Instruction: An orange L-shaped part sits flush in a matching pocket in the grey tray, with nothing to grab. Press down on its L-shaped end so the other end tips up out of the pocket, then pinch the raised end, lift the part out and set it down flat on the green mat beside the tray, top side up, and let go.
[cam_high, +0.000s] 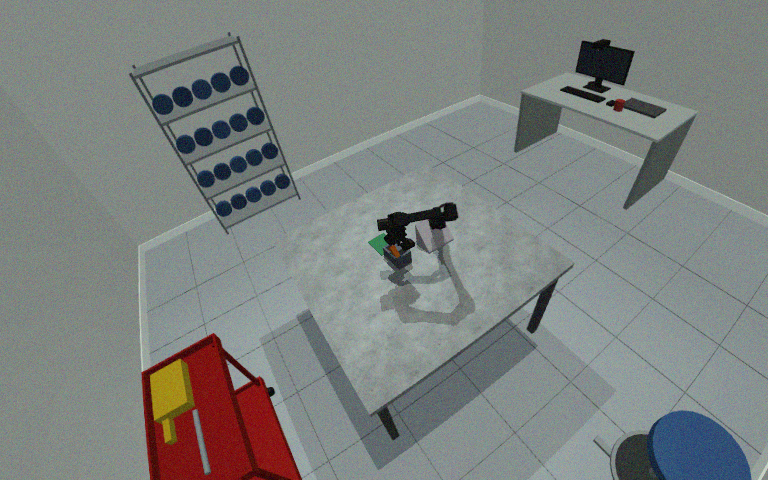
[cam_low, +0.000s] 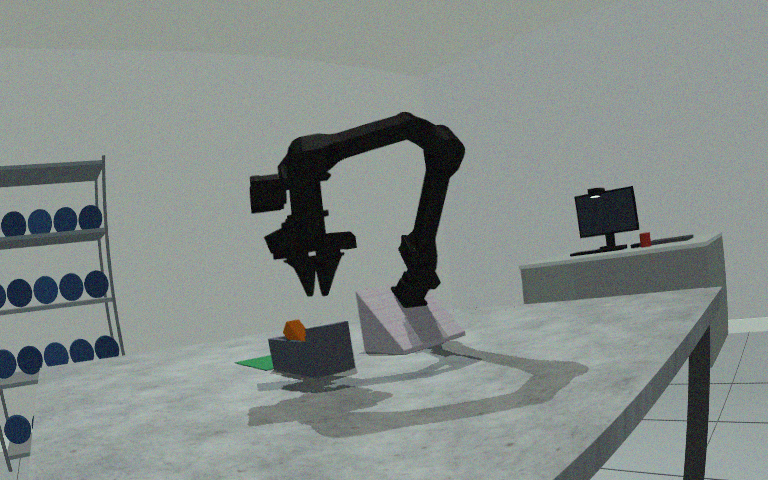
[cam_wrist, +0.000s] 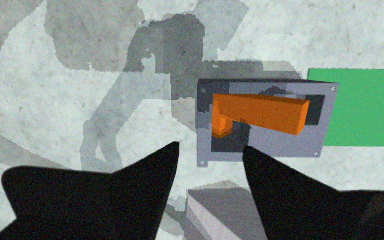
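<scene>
Right now the orange L-shaped part is 10 cm below my gripper tip and 4 cm to the right of it. From my gripper tip the other things lie so: green mat (22 cm to the right, 16 cm below, 3 cm ahead).
</scene>
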